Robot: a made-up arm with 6 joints.
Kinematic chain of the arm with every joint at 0, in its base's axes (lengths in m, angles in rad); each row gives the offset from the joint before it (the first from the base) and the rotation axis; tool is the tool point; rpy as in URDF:
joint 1: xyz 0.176 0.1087 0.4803 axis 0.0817 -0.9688 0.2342
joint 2: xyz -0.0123 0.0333 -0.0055 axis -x
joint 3: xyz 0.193 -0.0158 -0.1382 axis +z
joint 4: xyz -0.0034 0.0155 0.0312 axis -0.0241 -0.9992 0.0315
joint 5: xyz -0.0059 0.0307 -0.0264 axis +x
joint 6: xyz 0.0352 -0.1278 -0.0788 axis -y
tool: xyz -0.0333 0.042 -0.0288 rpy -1.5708 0 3.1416
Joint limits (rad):
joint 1: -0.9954..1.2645
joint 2: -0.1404..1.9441
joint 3: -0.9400..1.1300
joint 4: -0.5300..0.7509
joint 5: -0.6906..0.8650
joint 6: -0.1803..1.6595
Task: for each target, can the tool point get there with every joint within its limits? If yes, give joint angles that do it. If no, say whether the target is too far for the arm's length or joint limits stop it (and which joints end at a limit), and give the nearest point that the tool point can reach.
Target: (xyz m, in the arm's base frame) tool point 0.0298 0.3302 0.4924
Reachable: no: joint limits stop it (at a limit: joint 1, joint 2, joint 4, joint 5, joint 6) | nearest point 0.0406 0.1956 0.2656 | short by 0.264 m
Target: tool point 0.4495 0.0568 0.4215
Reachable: yes | joints 0.7351 0.2339 0.4342 -0.3827 -0.0974 0.3208
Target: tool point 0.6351 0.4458 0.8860
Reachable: no: too far | nearest point 0.4486 0.2955 0.7171 | short by 0.293 m
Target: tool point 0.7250 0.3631 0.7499
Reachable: no: too far | nearest point 0.5137 0.2646 0.6463 | short by 0.255 m
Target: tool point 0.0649 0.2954 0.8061
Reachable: no: joint limits stop it (at a limit: joint 1, joint 2, joint 4, joint 5, joint 6) | nearest point 0.1264 0.0964 0.7581 | short by 0.214 m
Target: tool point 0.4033 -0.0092 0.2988
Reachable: yes | joints -0.1516 0.3099 0.0941 0.6394 -0.4231 0.4595
